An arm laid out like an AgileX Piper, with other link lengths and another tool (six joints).
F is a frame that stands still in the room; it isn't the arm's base.
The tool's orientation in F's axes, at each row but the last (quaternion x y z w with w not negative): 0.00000 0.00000 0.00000 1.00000; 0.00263 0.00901 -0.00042 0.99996; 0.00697 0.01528 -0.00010 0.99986; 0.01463 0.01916 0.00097 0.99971; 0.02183 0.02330 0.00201 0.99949; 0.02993 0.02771 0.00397 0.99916; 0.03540 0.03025 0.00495 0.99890; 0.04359 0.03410 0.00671 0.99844; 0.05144 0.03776 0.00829 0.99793; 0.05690 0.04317 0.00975 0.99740; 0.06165 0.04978 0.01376 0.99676; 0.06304 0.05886 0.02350 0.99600
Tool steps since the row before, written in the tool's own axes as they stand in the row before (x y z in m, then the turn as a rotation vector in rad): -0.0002 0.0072 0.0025 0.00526 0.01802 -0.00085; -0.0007 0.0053 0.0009 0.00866 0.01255 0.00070; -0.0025 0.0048 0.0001 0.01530 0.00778 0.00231; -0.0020 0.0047 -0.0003 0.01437 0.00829 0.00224; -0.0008 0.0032 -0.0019 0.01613 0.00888 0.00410; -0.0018 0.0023 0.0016 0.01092 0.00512 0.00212; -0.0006 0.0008 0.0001 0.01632 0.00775 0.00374; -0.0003 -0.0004 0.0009 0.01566 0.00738 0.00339; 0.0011 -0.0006 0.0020 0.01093 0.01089 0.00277; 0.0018 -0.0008 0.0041 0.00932 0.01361 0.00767; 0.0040 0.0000 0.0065 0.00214 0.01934 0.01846; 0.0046 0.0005 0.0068 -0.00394 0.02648 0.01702
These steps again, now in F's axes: -0.0002 0.0072 0.0025 0.00526 0.01802 -0.00085; -0.0007 0.0053 0.0009 0.00868 0.01254 0.00061; -0.0025 0.0048 0.0002 0.01537 0.00775 0.00195; -0.0020 0.0047 -0.0001 0.01443 0.00826 0.00193; -0.0009 0.0033 -0.0017 0.01628 0.00877 0.00373; -0.0017 0.0022 0.0018 0.01099 0.00509 0.00182; -0.0006 0.0008 0.0002 0.01646 0.00766 0.00329; -0.0002 -0.0005 0.0009 0.01578 0.00731 0.00296; 0.0013 -0.0008 0.0018 0.01097 0.01077 0.00306; 0.0022 -0.0012 0.0038 0.00975 0.01288 0.00836; 0.0046 -0.0007 0.0060 0.00358 0.01701 0.02042; 0.0054 -0.0001 0.0062 -0.00291 0.02394 0.02062
